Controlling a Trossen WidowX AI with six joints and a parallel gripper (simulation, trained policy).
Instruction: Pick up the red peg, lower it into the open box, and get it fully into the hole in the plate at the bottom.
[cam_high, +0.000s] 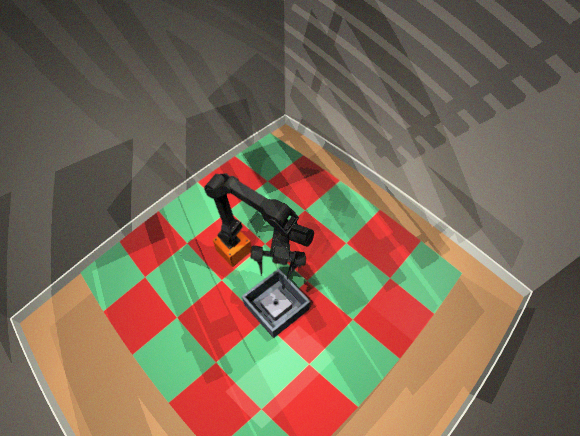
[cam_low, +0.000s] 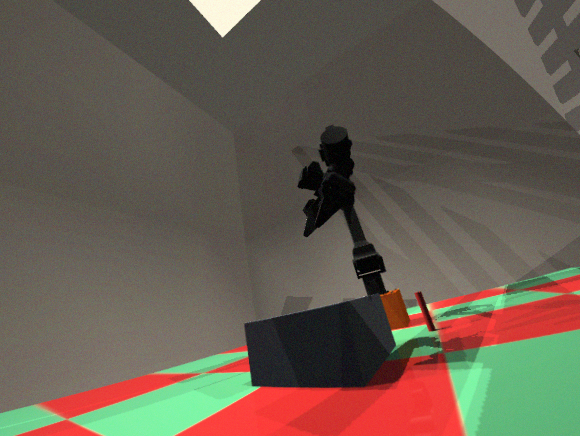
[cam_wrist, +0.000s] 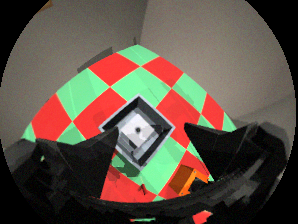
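My gripper tip is 21 cm above the red peg, 15 cm to the right of it and 15 cm past it. Also, from my gripper tip: dark box: 22 cm below, 2 cm to the right, 2 cm ahead.
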